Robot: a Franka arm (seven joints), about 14 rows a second.
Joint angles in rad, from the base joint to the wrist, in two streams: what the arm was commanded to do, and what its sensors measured. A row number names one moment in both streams.
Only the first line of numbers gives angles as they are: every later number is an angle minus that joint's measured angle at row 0.
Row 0, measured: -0.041 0.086 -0.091 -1.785 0.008 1.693 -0.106
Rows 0 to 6, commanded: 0.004 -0.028 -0.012 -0.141 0.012 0.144 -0.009; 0.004 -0.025 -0.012 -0.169 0.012 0.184 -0.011; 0.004 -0.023 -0.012 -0.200 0.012 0.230 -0.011; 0.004 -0.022 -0.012 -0.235 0.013 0.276 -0.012; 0.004 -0.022 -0.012 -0.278 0.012 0.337 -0.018; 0.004 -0.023 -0.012 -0.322 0.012 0.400 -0.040; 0.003 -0.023 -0.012 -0.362 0.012 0.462 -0.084
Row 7, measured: 0.000 0.005 -0.004 -0.272 0.000 0.362 -0.022
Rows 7 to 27, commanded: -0.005 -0.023 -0.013 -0.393 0.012 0.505 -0.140; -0.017 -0.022 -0.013 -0.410 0.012 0.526 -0.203; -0.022 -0.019 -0.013 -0.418 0.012 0.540 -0.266; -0.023 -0.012 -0.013 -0.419 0.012 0.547 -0.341; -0.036 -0.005 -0.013 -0.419 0.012 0.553 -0.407; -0.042 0.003 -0.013 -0.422 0.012 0.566 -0.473; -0.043 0.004 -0.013 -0.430 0.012 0.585 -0.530; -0.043 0.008 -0.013 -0.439 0.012 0.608 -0.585; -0.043 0.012 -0.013 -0.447 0.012 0.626 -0.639; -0.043 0.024 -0.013 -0.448 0.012 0.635 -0.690; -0.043 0.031 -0.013 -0.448 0.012 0.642 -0.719; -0.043 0.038 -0.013 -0.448 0.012 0.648 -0.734; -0.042 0.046 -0.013 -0.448 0.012 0.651 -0.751; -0.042 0.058 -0.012 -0.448 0.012 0.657 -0.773; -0.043 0.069 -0.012 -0.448 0.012 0.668 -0.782; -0.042 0.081 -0.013 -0.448 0.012 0.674 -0.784; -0.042 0.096 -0.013 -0.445 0.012 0.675 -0.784; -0.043 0.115 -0.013 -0.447 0.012 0.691 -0.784; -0.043 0.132 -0.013 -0.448 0.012 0.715 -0.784; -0.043 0.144 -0.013 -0.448 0.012 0.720 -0.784; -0.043 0.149 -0.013 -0.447 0.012 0.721 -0.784
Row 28, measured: -0.037 0.134 -0.015 -0.443 0.000 0.695 -0.755
